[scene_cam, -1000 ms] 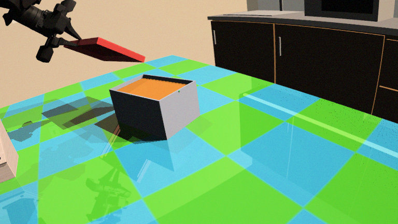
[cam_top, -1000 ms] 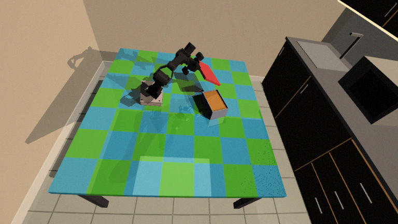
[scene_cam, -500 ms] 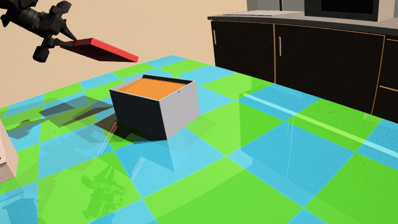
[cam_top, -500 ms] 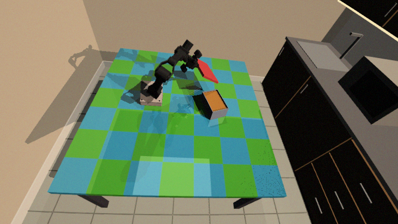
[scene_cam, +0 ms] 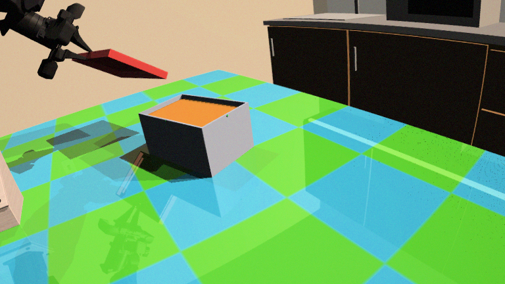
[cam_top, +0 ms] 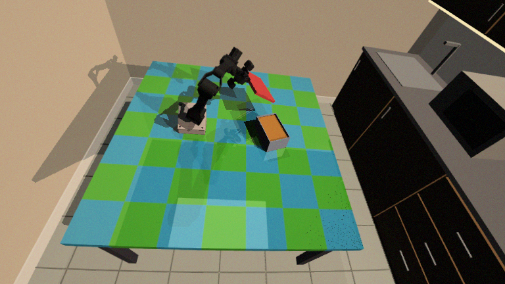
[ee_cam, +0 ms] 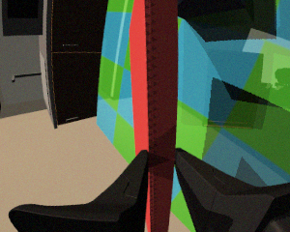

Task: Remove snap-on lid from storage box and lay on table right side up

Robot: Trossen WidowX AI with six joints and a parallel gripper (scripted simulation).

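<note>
Now: gripper tip 60 mm short of the red lid, 40 mm above it and 30 mm to the right of it. Also, from my gripper tip: grey storage box: 220 mm to the right, 190 mm ahead, 180 mm below.
</note>
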